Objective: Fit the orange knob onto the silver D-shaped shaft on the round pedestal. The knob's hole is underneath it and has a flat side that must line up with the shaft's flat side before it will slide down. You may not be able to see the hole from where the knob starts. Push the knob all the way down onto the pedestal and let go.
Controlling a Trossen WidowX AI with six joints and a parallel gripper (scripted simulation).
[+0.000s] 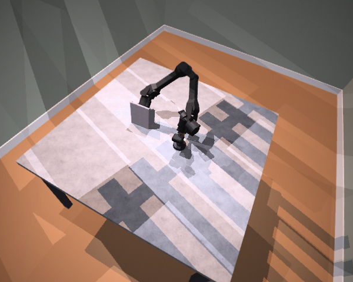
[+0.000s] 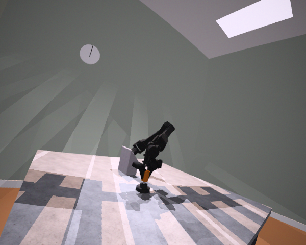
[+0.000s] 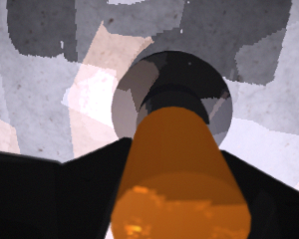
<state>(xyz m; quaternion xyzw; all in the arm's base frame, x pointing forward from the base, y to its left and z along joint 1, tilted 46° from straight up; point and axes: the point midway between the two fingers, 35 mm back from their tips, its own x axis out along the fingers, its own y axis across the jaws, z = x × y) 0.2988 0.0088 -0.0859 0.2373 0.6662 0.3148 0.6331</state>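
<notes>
Now: the round pedestal 4 cm below my gripper tip. Round my gripper tip: orange knob 3 cm above.
</notes>
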